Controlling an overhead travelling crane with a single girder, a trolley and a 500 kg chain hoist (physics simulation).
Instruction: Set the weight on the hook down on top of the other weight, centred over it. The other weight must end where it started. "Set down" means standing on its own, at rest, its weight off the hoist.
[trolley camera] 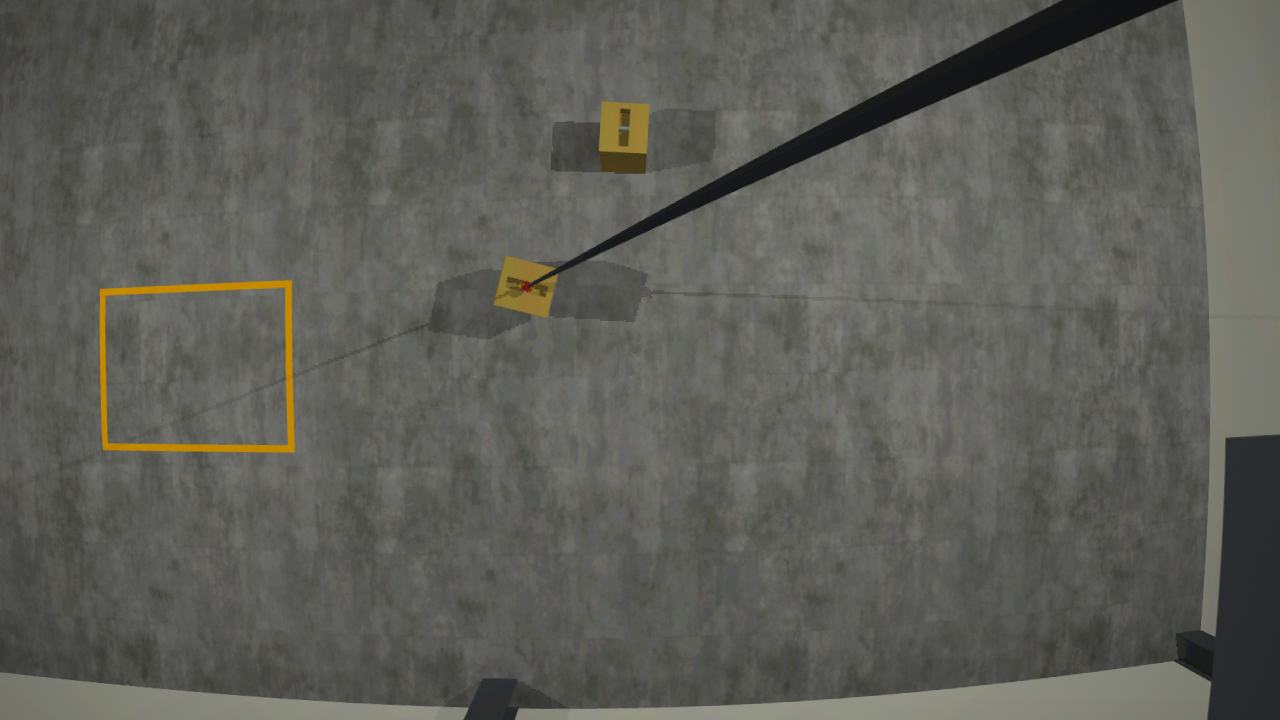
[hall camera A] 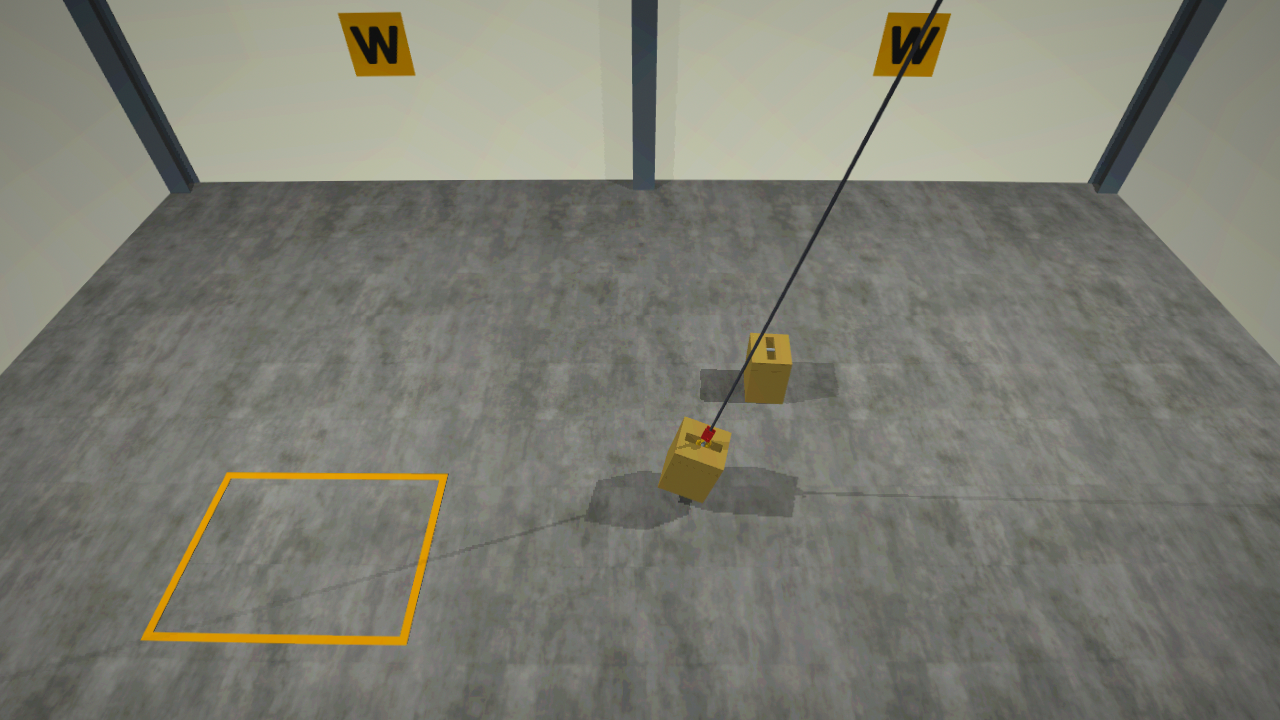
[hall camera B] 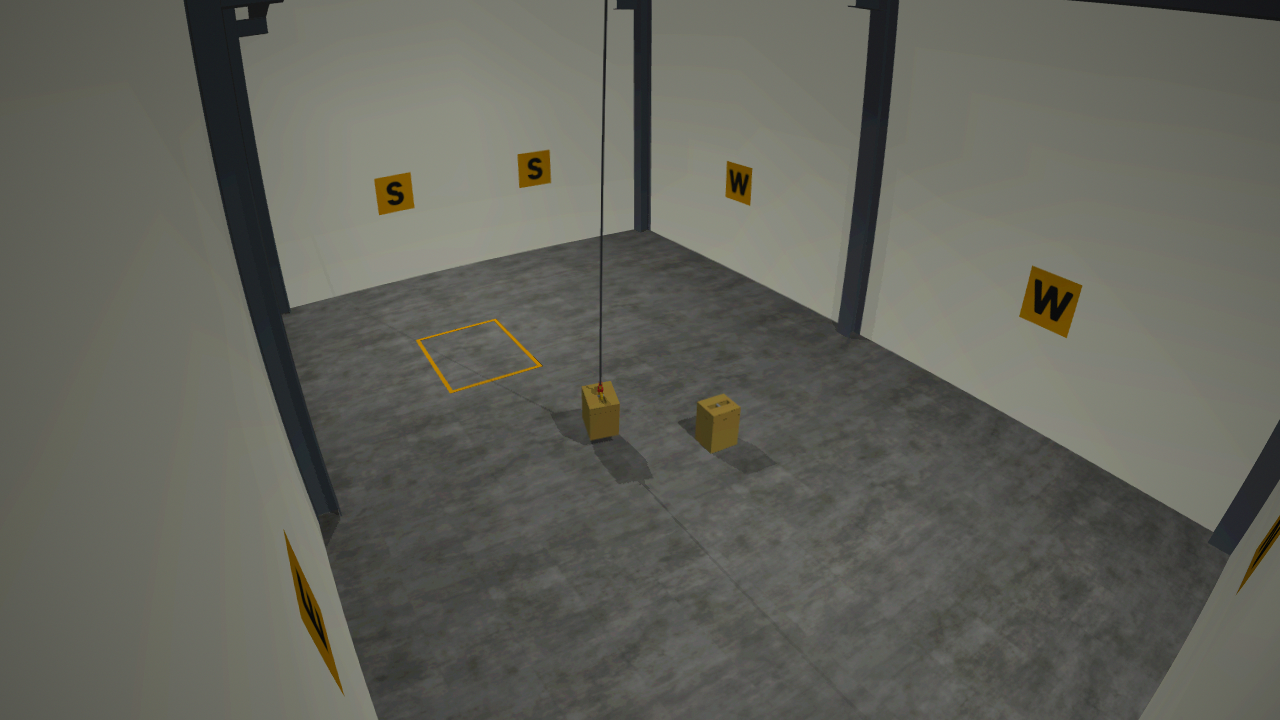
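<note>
The hooked weight [hall camera A: 692, 474] [hall camera B: 601, 422] [trolley camera: 517, 268] is a yellow block that hangs tilted, a little above the floor. My gripper, the hook with a red block [hall camera A: 707, 435] [hall camera B: 600, 388] [trolley camera: 526, 286], is shut on the lifting bar in its top. The chain slants down from the upper right in hall camera A and the trolley camera. The other weight [hall camera A: 767, 383] [hall camera B: 717, 430] [trolley camera: 623, 161], also yellow, stands upright on the floor, apart from the hooked one. It is behind and to the right in hall camera A, and to the right in hall camera B.
An orange marked square [hall camera A: 277, 639] [hall camera B: 494, 385] [trolley camera: 196, 447] lies on the floor left of both weights in hall camera A. Walls with letter signs and dark steel columns [hall camera A: 643, 98] [hall camera B: 865, 179] bound the hall.
</note>
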